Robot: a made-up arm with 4 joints. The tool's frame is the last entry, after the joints. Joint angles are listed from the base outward.
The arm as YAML. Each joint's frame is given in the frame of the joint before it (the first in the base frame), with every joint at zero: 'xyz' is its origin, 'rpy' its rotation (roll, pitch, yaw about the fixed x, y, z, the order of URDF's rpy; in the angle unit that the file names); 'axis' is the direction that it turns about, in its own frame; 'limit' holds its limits. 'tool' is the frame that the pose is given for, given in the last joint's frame.
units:
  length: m
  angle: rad
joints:
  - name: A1
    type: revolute
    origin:
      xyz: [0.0, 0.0, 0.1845]
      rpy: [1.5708, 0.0, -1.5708]
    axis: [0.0, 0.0, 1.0]
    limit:
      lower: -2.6
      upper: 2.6
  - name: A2
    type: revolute
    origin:
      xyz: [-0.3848, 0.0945, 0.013]
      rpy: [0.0, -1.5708, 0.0]
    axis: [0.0, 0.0, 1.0]
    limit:
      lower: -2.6
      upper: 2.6
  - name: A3
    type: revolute
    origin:
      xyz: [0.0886, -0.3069, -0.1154]
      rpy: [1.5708, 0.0, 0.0]
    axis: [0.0, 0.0, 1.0]
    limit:
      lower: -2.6
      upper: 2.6
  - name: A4
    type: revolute
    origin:
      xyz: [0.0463, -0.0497, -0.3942]
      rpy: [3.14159, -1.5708, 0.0]
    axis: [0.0, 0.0, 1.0]
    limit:
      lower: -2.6
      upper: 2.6
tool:
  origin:
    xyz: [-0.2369, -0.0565, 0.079]
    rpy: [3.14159, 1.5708, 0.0]
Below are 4 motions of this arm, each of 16 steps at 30 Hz.
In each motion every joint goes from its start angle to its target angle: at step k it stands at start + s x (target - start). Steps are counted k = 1, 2, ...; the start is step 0. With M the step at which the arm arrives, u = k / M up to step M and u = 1 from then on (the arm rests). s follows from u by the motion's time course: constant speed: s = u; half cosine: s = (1 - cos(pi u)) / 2; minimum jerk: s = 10 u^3 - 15 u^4 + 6 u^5.
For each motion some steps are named. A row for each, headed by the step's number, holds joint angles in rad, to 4 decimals.
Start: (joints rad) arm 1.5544 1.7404 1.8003 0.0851
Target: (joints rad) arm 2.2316 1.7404 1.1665 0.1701
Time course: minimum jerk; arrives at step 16
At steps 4, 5, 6, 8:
4: 1.6245 1.7404 1.7347 0.0939
5: 1.6763 1.7404 1.6862 0.1004
6: 1.7408 1.7404 1.6259 0.1085
8: 1.8930 1.7404 1.4834 0.1276

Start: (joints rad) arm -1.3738 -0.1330 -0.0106 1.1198
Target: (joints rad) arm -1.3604 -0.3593 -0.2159 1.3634
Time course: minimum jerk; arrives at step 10
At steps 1, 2, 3, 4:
1: -1.3737 -0.1349 -0.0124 1.1219
2: -1.3730 -0.1461 -0.0225 1.1339
3: -1.3716 -0.1699 -0.0441 1.1595
4: -1.3695 -0.2048 -0.0758 1.1971

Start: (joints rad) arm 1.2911 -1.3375 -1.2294 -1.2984
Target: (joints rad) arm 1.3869 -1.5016 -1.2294 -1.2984
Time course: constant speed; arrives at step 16
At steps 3, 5, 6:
3: 1.3091 -1.3683 -1.2294 -1.2984
5: 1.3210 -1.3888 -1.2294 -1.2984
6: 1.3270 -1.3990 -1.2294 -1.2984

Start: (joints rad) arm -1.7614 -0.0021 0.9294 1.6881
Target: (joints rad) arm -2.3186 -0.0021 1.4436 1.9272
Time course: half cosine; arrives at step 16
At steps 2, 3, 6, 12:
2: -1.7826 -0.0021 0.9490 1.6972
3: -1.8084 -0.0021 0.9727 1.7082
6: -1.9334 -0.0021 1.0881 1.7619
12: -2.2370 -0.0021 1.3683 1.8922

